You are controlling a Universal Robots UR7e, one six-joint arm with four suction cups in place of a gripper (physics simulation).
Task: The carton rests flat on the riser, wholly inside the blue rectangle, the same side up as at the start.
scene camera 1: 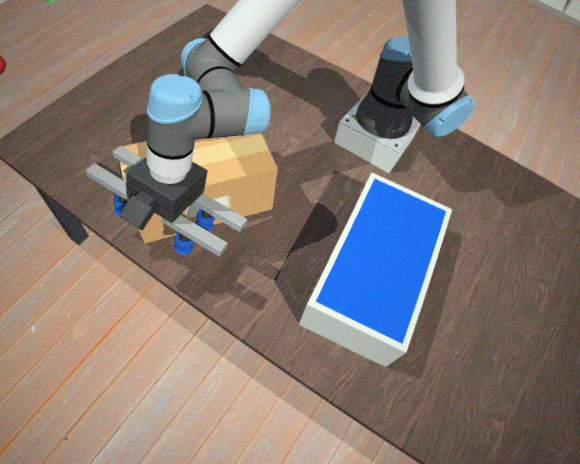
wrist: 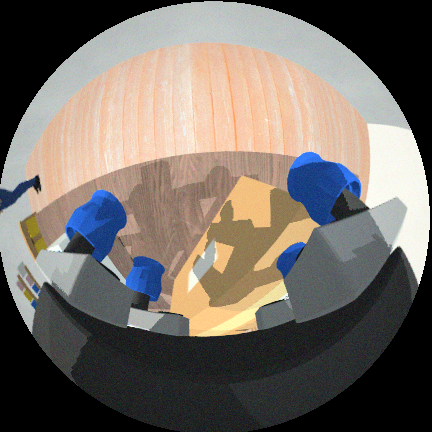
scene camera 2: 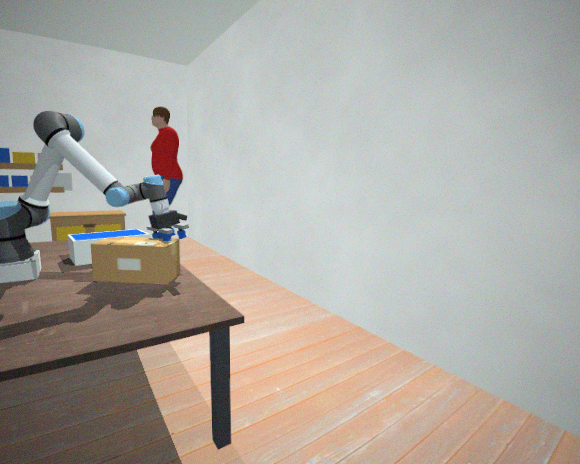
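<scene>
The tan carton rests flat on the table, apart from the riser, with a pale label on one long side. My suction gripper is off, with its four blue cups low over the carton's end away from the robot base. It is turned relative to the carton, and at least one cup appears to stand out past the carton's edge. Whether any cup touches the top cannot be told. The white riser bears the blue rectangle, with nothing on it.
The robot's base stands on the dark table, behind the gap between carton and riser in scene camera 1. The table's edge runs near the carton. A person in red and a wooden cabinet are in the background.
</scene>
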